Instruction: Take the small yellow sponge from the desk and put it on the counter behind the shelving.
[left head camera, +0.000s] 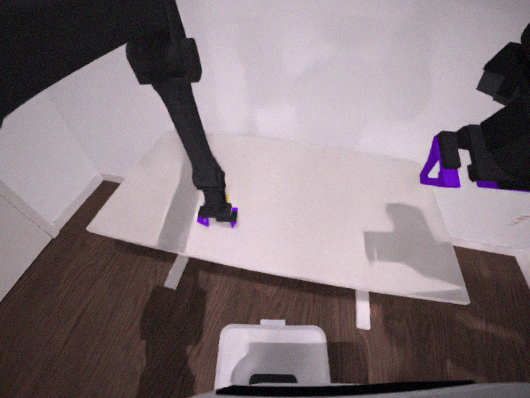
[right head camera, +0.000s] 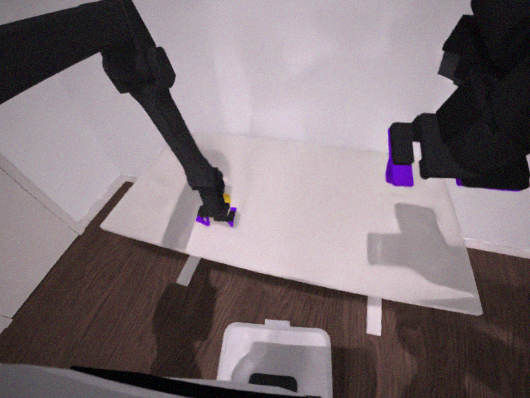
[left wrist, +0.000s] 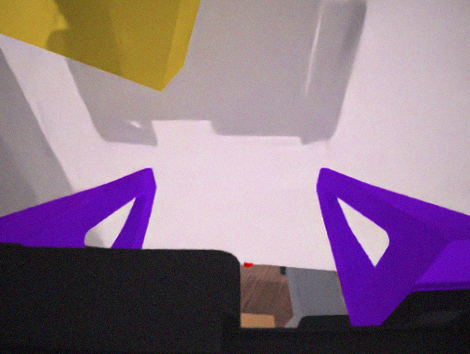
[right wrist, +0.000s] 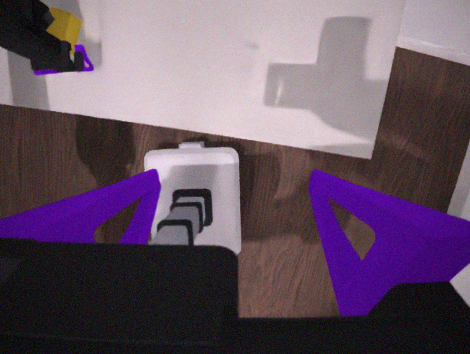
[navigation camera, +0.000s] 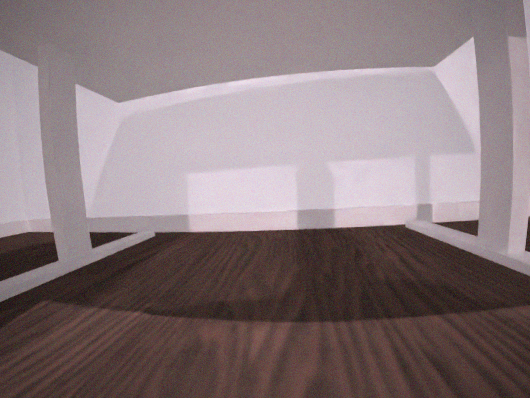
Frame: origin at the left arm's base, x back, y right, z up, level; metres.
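Seen in the pictures: left gripper, fingertip midpoint: (left head camera: 220, 225) (right head camera: 220, 225) (left wrist: 236, 177) (right wrist: 77, 69); right gripper, fingertip midpoint: (left head camera: 449, 181) (right head camera: 422, 179) (right wrist: 234, 178).
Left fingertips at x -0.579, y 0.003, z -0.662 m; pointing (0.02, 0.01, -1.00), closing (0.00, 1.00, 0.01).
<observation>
A point is followed by its place in that frame.
The small yellow sponge (left head camera: 227, 198) {z -0.662, x -0.719, y 0.012 m} (right head camera: 227, 198) {z -0.652, x -0.710, y 0.007 m} (left wrist: 135, 40) {z -0.645, x -0.650, y -0.031 m} (right wrist: 65, 26) {z -0.645, x -0.692, y -0.008 m} lies on the white desk (left head camera: 300, 215) {z -0.690, x -0.658, y 0.321 m} (right head camera: 300, 215) {z -0.690, x -0.659, y 0.316 m} (left wrist: 240, 200) {z -0.690, x -0.535, y 0.006 m} (right wrist: 190, 75) {z -0.690, x -0.554, y 0.333 m}, mostly hidden behind my left gripper in both head views. In the left wrist view it is at the upper left, beyond the fingertips and cut off by the edge. My left gripper (left head camera: 217, 223) {z -0.662, x -0.579, y 0.003 m} (right head camera: 216, 221) {z -0.662, x -0.579, y 0.003 m} (left wrist: 236, 177) {z -0.662, x -0.579, y 0.003 m} is open above the desk, with nothing between its fingers. My right gripper (right wrist: 234, 178) {z -0.145, x -0.324, y 0.454 m} is open and empty, high at the right of the head views. The counter and shelving do not show.
My white base (left head camera: 272, 357) {z -1.150, x -0.174, y 0.222 m} (right head camera: 275, 350) {z -1.150, x -0.206, y 0.226 m} (right wrist: 220, 172) {z -1.150, x -0.191, y 0.385 m} stands on the dark wood floor in front of the desk. White walls stand behind and beside the desk. In the navigation view, desk legs (navigation camera: 65, 160) {z -1.070, x -0.895, y -0.360 m} (navigation camera: 492, 145) {z -1.122, x -0.694, y 0.817 m} stand left and right, with foot bars on the floor.
</observation>
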